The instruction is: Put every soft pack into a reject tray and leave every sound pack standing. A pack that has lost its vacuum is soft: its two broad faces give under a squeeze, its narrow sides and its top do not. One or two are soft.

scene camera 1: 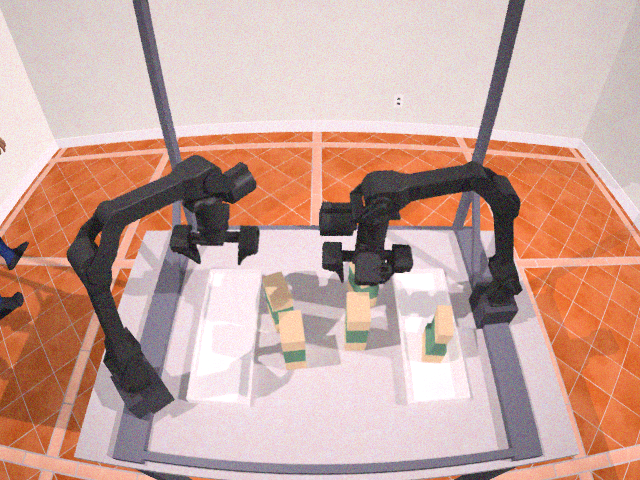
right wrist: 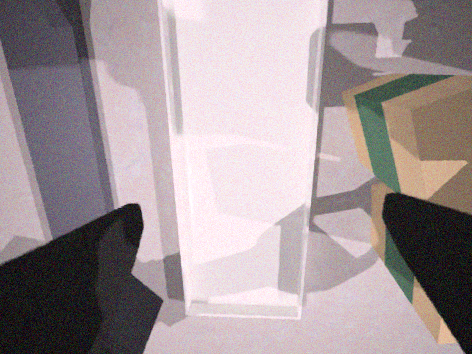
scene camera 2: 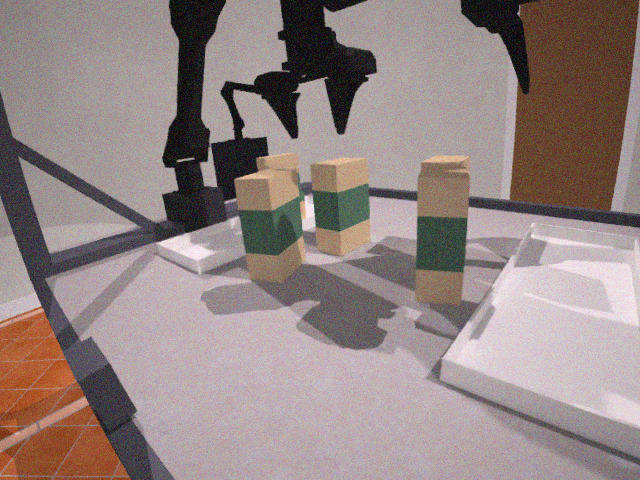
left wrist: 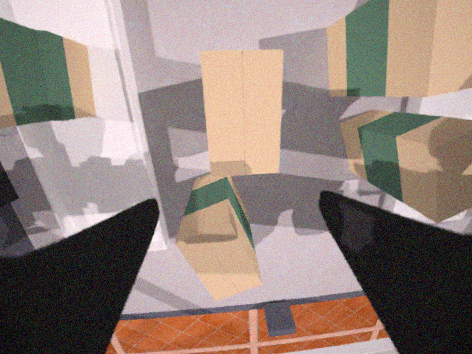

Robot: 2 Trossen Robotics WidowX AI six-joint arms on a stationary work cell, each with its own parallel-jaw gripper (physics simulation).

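Frame: origin at the left arm's base, x ahead, y left, z up, level; millimetres.
Seen in the pictures: left gripper, fingertip midpoint: (scene camera 2: 316, 136) (left wrist: 239, 202); right gripper, fingertip midpoint: (scene camera 1: 219, 263) (right wrist: 262, 209) (scene camera 2: 584, 87); left arm's base at its link origin: (scene camera 1: 497, 296) (scene camera 2: 191, 190); right arm's base at its link origin: (scene camera 1: 135, 381).
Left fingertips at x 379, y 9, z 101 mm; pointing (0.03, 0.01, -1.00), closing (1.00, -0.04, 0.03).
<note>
Pixels of each thing's top centre, then the offset from my left fingertips to it. Level surfaces: height alone.
- beige-and-green pack at its top centre: (scene camera 2: 277, 155) (scene camera 1: 445, 319) 37 mm down, 186 mm back, 90 mm left
- centre pack at its top centre: (left wrist: 243, 118) (scene camera 2: 339, 160) (scene camera 1: 358, 306) 40 mm down, 9 mm ahead, 40 mm left
- picture-left tray at its top centre: (right wrist: 242, 173) (scene camera 2: 573, 279) (left wrist: 468, 102) (scene camera 1: 225, 329) 158 mm down, 335 mm ahead, 30 mm left
- pale table at its surface level: 180 mm down
One beige-and-green pack (scene camera 1: 443, 324) (scene camera 2: 278, 161) (left wrist: 42, 75) stands upright in the picture-right tray (scene camera 1: 428, 384) (scene camera 2: 178, 257). The centre pack (scene camera 1: 357, 312) (scene camera 2: 341, 206) (left wrist: 242, 112) stands on the table, with another pack (scene camera 1: 363, 289) (scene camera 2: 271, 229) (left wrist: 220, 240) behind it. Two packs, a rear one (scene camera 1: 278, 294) (scene camera 2: 443, 237) (left wrist: 412, 160) and a front one (scene camera 1: 292, 330) (left wrist: 407, 45), stand by the picture-left tray (scene camera 1: 222, 361) (scene camera 2: 542, 382) (right wrist: 245, 310). My left gripper (scene camera 1: 368, 273) (scene camera 2: 317, 135) (left wrist: 239, 202) is open and empty above the centre and rear packs. My right gripper (scene camera 1: 219, 261) (right wrist: 262, 209) is open above the picture-left tray's rear end. Softness is not visible.
Grey frame rails (scene camera 1: 330, 467) edge the pale table (scene camera 1: 325, 423). The two trays lie on either side of the standing packs. Frame posts (scene camera 1: 155, 77) (scene camera 1: 498, 93) rise at the back. The two packs near the picture-left tray stand close together.
</note>
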